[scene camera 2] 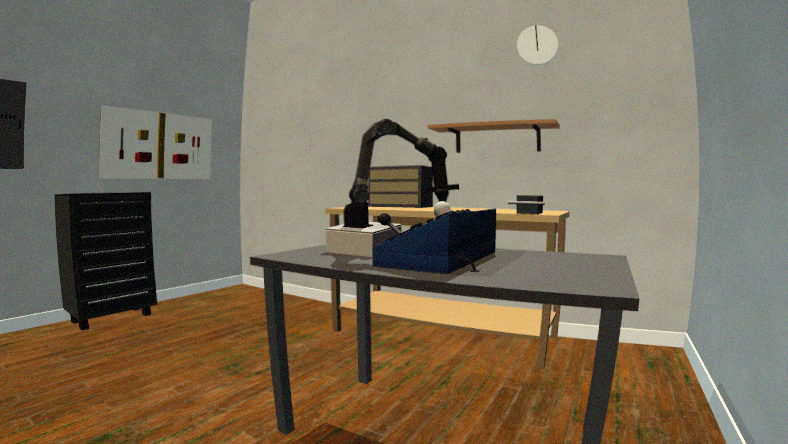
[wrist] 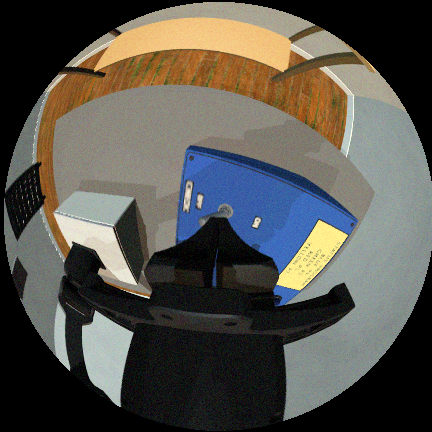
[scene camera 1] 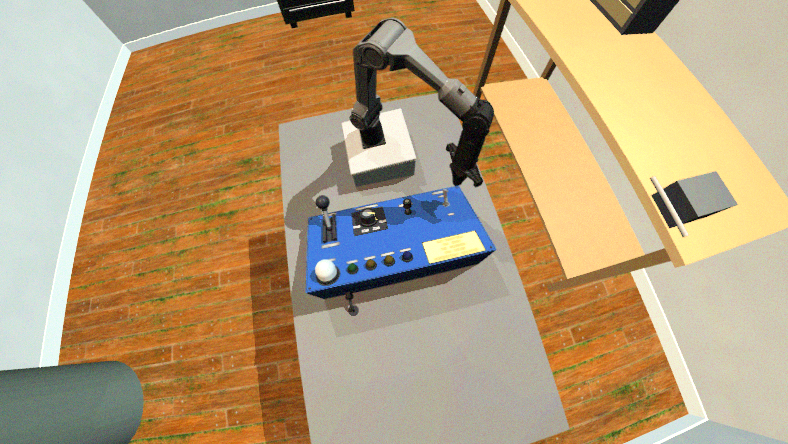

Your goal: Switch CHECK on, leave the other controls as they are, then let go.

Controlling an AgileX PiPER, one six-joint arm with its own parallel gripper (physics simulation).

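Observation:
The blue control panel [scene camera 1: 402, 231] [scene camera 2: 419, 242] [wrist: 300, 200] stands on the grey table. The CHECK toggle [scene camera 1: 445, 198] [wrist: 216, 215] is a slim metal lever at the panel's back right in scene camera 1. In the wrist view it leans from its round collar toward the edge with the OFF label [wrist: 199, 201], away from the ON label [wrist: 256, 222]. My gripper [scene camera 1: 458, 182] [scene camera 2: 441, 198] [wrist: 217, 227] is shut and empty, pointing down close by the toggle. In the wrist view its tips overlap the picture just below the lever; whether they touch it I cannot tell.
The panel also bears a ball-topped lever [scene camera 1: 326, 217], a rotary knob [scene camera 1: 367, 216], a small black toggle [scene camera 1: 407, 205], a white dome [scene camera 1: 325, 271] and several round buttons. A small crank [scene camera 1: 351, 308] sticks out of its front. The white base block [scene camera 1: 380, 146] [wrist: 95, 235] stands behind.

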